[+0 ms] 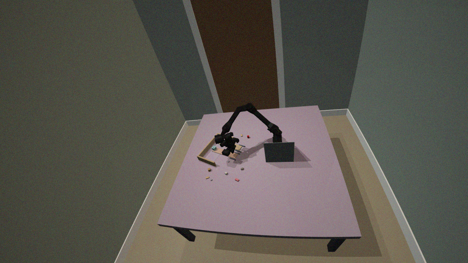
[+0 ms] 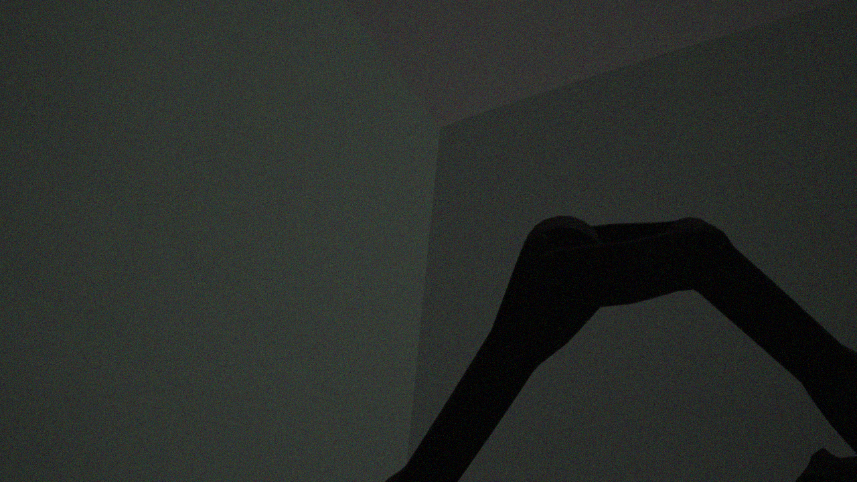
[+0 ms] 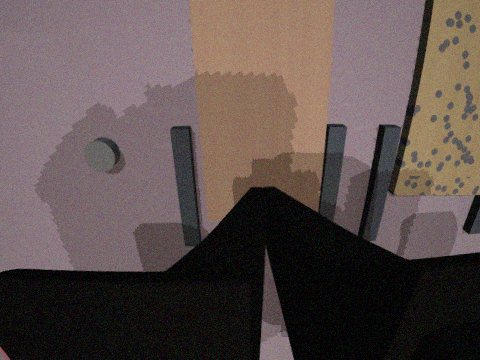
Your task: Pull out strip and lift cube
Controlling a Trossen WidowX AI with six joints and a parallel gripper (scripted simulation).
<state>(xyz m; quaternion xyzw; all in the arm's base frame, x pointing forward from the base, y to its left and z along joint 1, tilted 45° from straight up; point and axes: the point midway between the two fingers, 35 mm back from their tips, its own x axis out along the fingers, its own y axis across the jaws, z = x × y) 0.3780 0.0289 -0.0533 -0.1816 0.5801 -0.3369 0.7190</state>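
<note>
My gripper tip is 90 mm short of the strip, 30 mm to the left of it and 30 mm above it.
</note>
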